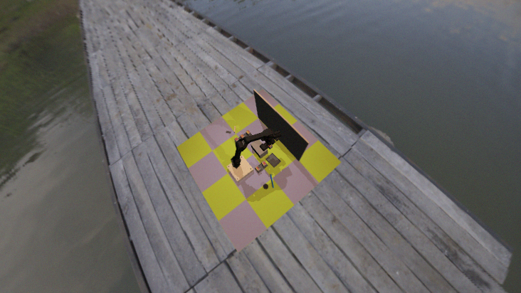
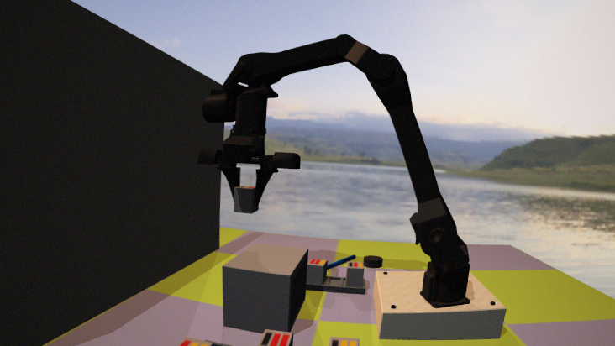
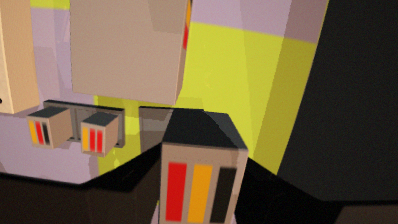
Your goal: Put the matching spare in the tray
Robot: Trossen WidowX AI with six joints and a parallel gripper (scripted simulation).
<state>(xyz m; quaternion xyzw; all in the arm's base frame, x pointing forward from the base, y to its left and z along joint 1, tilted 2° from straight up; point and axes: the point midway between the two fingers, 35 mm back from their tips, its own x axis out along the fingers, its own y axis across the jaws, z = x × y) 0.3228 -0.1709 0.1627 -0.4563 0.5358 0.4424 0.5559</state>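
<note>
The dark tray is 160 mm below my gripper tip, 80 mm to the right of it and 50 mm behind it. The rest, counted from my gripper tip: mounted unit (120 mm below, 110 mm to the left, 50 mm behind); then tan spare (20 mm above); then dark wall (190 mm ahead, 60 mm above, 50 mm to the left).
</note>
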